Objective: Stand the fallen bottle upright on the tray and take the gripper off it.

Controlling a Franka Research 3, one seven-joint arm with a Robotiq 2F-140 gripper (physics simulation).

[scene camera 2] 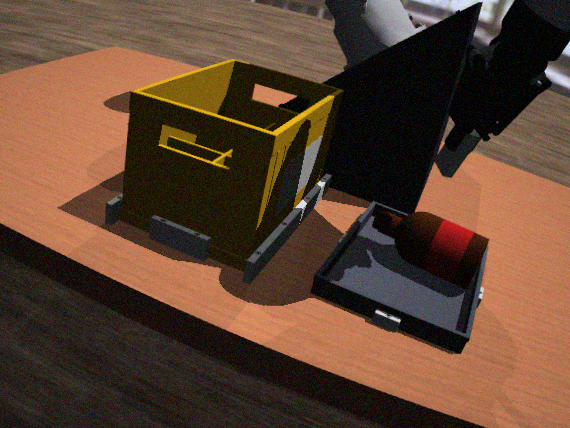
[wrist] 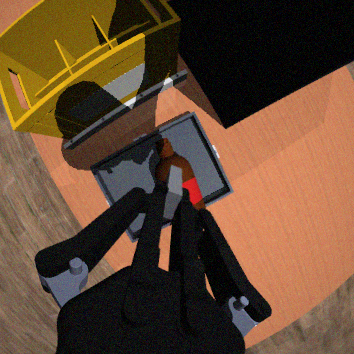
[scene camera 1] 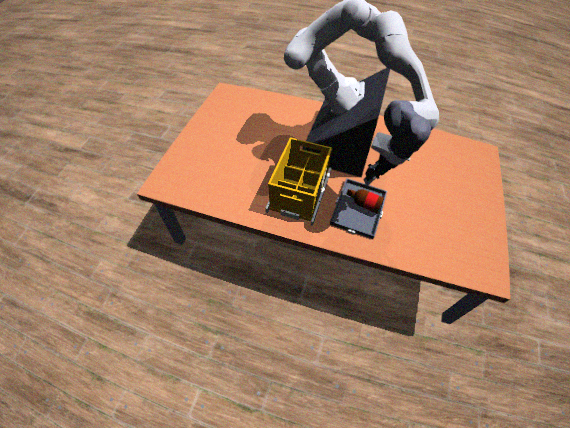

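Note:
The brown bottle with a red label [scene camera 1: 371,200] [scene camera 2: 448,247] [wrist: 192,191] lies on its side on the dark grey tray [scene camera 1: 352,220] [scene camera 2: 395,287] [wrist: 207,172]. Its neck points toward the crate side and its base is by the opposite rim. My gripper [scene camera 1: 370,177] [scene camera 2: 450,159] [wrist: 172,176] is shut with nothing between the fingers. It is above and behind the tray, apart from the bottle in both scene views. In the wrist view the fingers cover part of the bottle and tray.
A yellow crate with dividers [scene camera 1: 292,202] [scene camera 2: 190,200] [wrist: 125,57] stands beside the tray, with low grey rails [scene camera 2: 280,240] [wrist: 125,108] around its base. A tall dark panel [scene camera 1: 350,140] [scene camera 2: 390,120] [wrist: 265,50] stands behind the crate and tray, close to my gripper.

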